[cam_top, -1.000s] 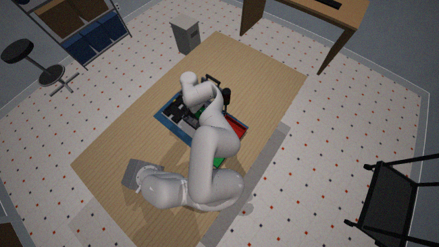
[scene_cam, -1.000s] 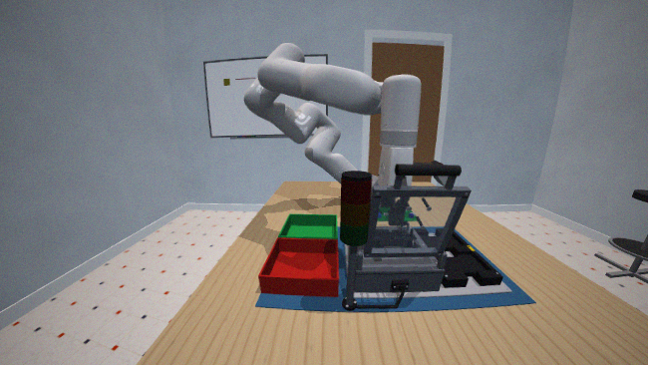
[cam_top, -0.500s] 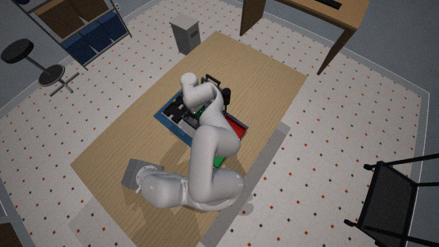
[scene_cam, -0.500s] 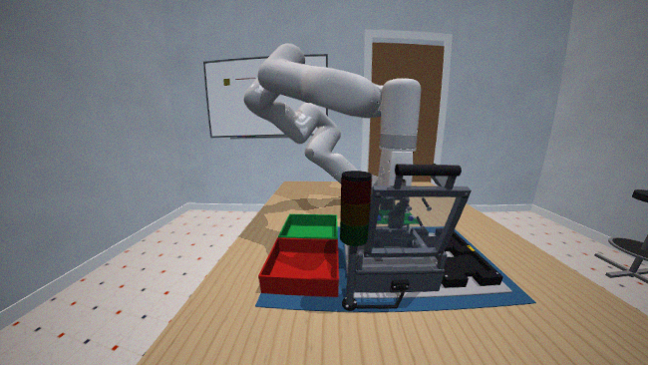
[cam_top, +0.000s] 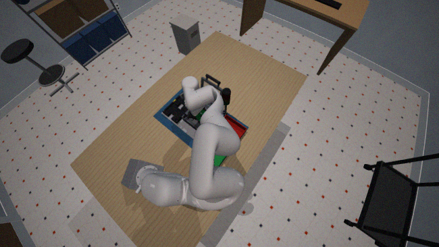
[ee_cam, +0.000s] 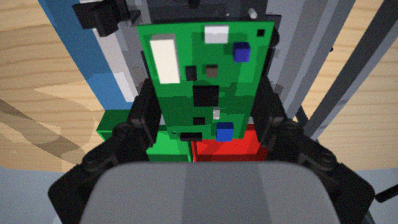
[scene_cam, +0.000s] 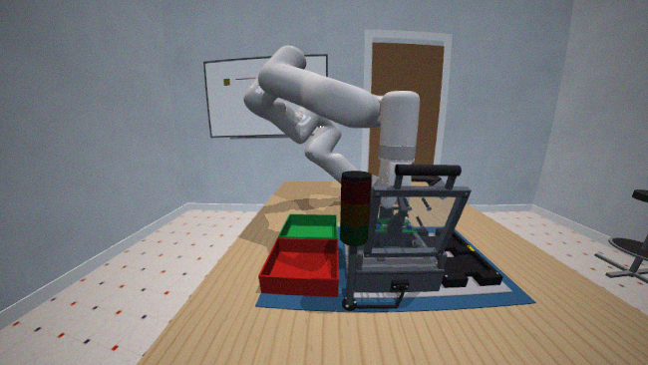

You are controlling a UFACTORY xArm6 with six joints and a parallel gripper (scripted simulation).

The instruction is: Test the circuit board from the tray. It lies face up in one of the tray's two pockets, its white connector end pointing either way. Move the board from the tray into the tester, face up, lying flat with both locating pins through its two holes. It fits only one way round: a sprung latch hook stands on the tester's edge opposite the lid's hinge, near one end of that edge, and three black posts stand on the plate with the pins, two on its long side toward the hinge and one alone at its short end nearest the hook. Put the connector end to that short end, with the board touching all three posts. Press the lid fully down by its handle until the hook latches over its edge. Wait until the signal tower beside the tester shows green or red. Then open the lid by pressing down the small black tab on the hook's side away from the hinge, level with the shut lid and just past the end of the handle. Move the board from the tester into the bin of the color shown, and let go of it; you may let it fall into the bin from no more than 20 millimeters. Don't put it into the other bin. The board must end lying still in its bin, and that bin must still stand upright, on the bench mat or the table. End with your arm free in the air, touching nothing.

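My gripper is now 1 cm short of the plate and 4 cm above it. The rest, counted from my hand: clear lid 12 cm ahead, 3 cm to the right, 8 cm above; then green circuit board right at my hand; then black latch hook 4 cm behind, 7 cm to the left, 2 cm below.
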